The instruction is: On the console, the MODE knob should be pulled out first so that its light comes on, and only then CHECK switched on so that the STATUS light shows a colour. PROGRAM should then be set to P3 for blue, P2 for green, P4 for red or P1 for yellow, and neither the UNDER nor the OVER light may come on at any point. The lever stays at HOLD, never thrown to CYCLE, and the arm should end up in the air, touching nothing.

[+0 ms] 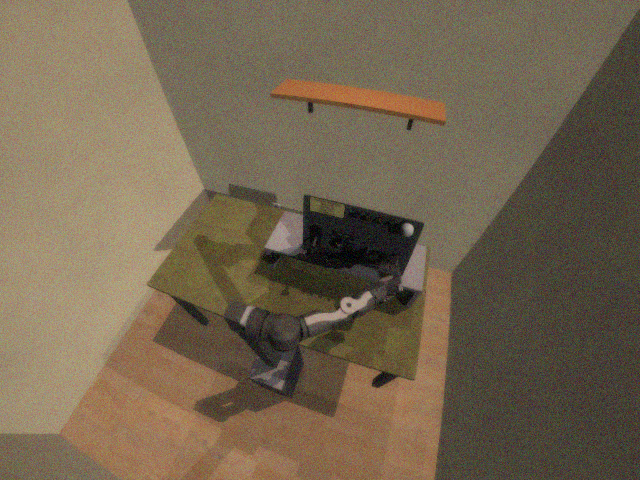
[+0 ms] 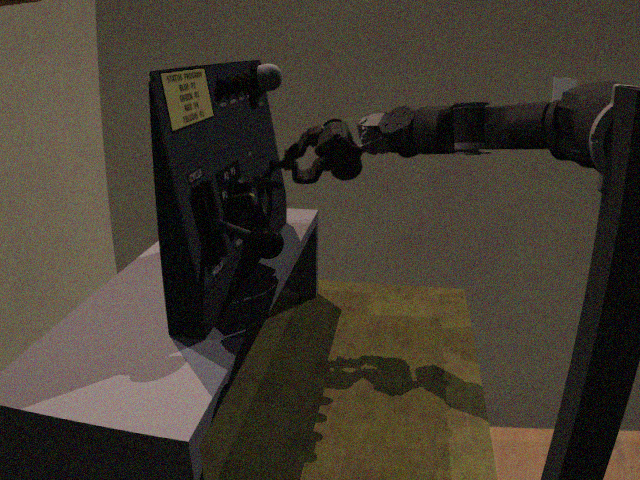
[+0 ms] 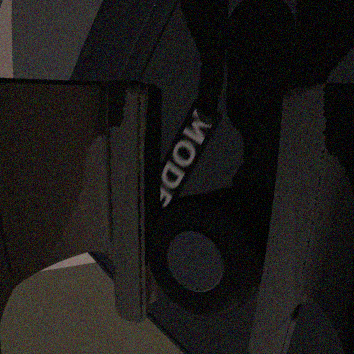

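The dark console panel [image 1: 356, 227] [image 2: 232, 139] stands upright. My gripper [image 1: 395, 282] [image 2: 279, 165] [image 3: 215, 213] is at its right side, shut on the MODE knob [image 3: 195, 260], a dark round knob with a greyish face. The fingers stand on either side of it, and the MODE label [image 3: 183, 155] shows beside it. The lever's ball [image 2: 269, 243] is low, near the lower end of its slot, with CYCLE at the top. A pale dome [image 1: 407, 229] [image 2: 269, 76] at the panel's top right shows no colour. CHECK, PROGRAM's setting and the small lights are too dark to read.
The panel stands on a pale-topped base [image 1: 285, 233] [image 2: 149, 400] on the green table [image 1: 385, 341] [image 2: 392, 304]. A yellow card [image 1: 327, 206] [image 2: 187, 98] lists colours and programs at its top left. The lever juts out left of the gripper. An orange shelf [image 1: 356, 98] hangs on the wall above.
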